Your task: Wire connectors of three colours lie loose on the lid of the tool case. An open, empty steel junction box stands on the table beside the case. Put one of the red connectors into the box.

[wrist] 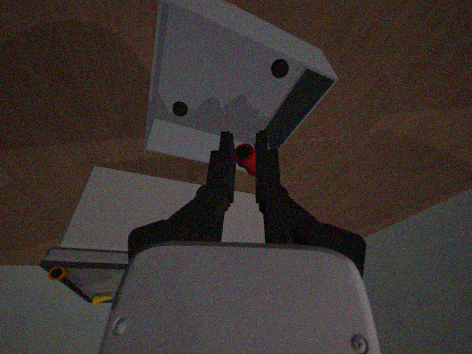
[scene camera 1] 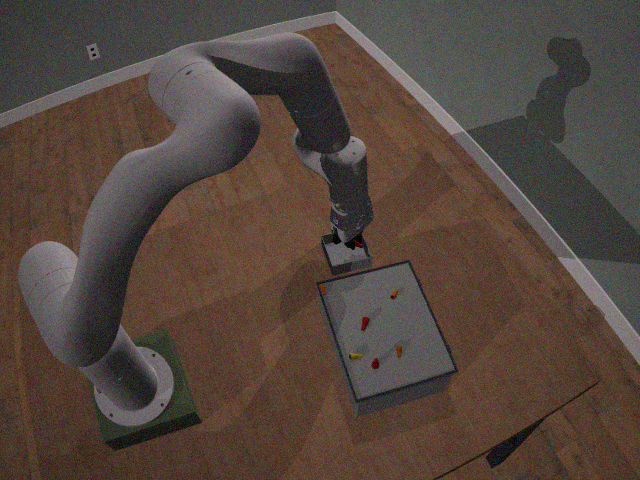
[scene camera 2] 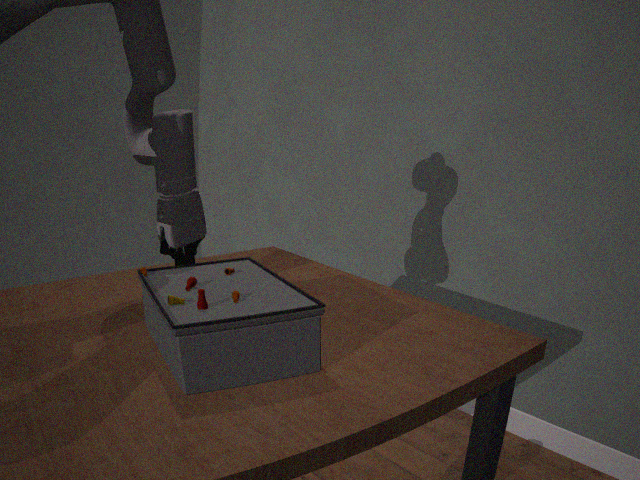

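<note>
My gripper (scene camera 1: 352, 243) (scene camera 2: 185, 259) (wrist: 245, 145) is shut on a red connector (scene camera 1: 358, 243) (wrist: 246, 158), which sits tilted between the fingertips. The fingers point down over the far part of the open steel junction box (scene camera 1: 352, 267) (wrist: 180, 136), low over its floor, where their shadow falls. Their exact height against the rim is hard to tell. The box does not show in scene camera 2, and the held connector is hidden there. Two more red connectors lie on the case lid: one red connector (scene camera 1: 364, 322) (scene camera 2: 191, 282) near its middle, another red connector (scene camera 1: 375, 363) (scene camera 2: 202, 300) nearer the front.
The tool case (scene camera 1: 429, 359) (scene camera 2: 253, 346) (wrist: 125, 210) stands close beside the box. On its lid are a yellow connector (scene camera 1: 355, 356) (scene camera 2: 175, 300) (wrist: 102, 299) and orange connectors (scene camera 1: 399, 351) (scene camera 2: 235, 296), one orange connector (scene camera 1: 323, 289) (wrist: 57, 273) at the corner nearest the box.
</note>
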